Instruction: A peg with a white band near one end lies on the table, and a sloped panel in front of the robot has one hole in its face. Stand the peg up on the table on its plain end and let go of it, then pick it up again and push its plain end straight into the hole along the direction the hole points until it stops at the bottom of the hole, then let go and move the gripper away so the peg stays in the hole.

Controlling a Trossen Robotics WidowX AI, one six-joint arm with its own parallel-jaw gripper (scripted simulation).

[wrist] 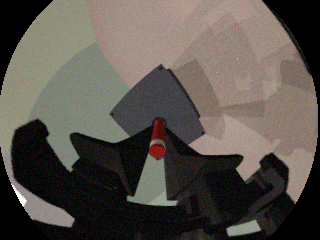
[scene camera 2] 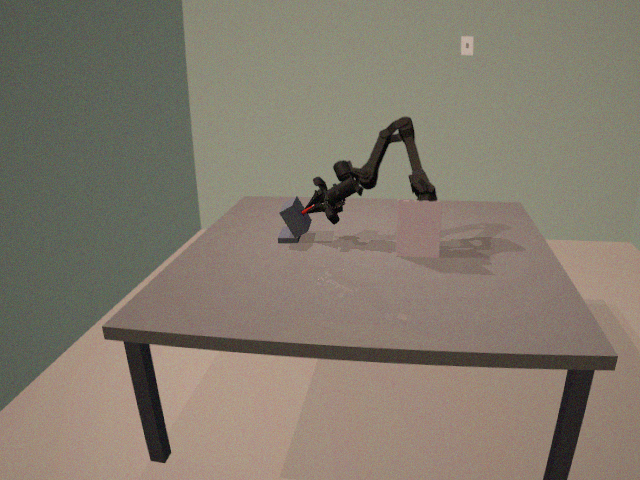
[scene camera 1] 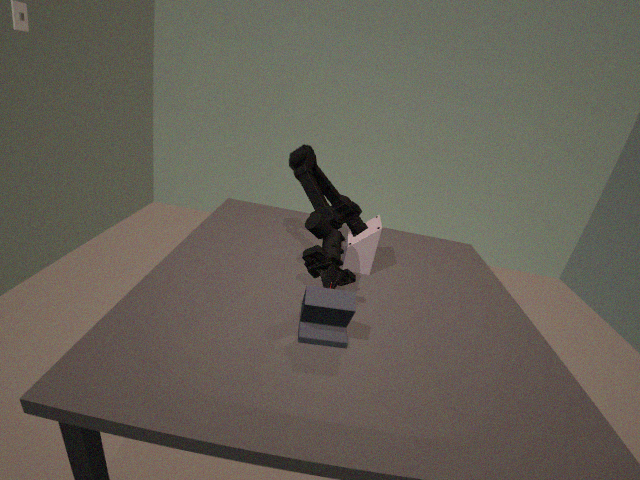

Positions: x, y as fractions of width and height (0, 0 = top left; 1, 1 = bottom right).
The gripper (scene camera 1: 0.51, 0.61) carries a red peg. Further things: a sloped panel (scene camera 1: 0.51, 0.64).
The gripper also shows in the wrist view (wrist: 0.50, 0.54) and in scene camera 2 (scene camera 2: 0.48, 0.44). The sloped panel also shows in the wrist view (wrist: 0.49, 0.40) and in scene camera 2 (scene camera 2: 0.47, 0.47).
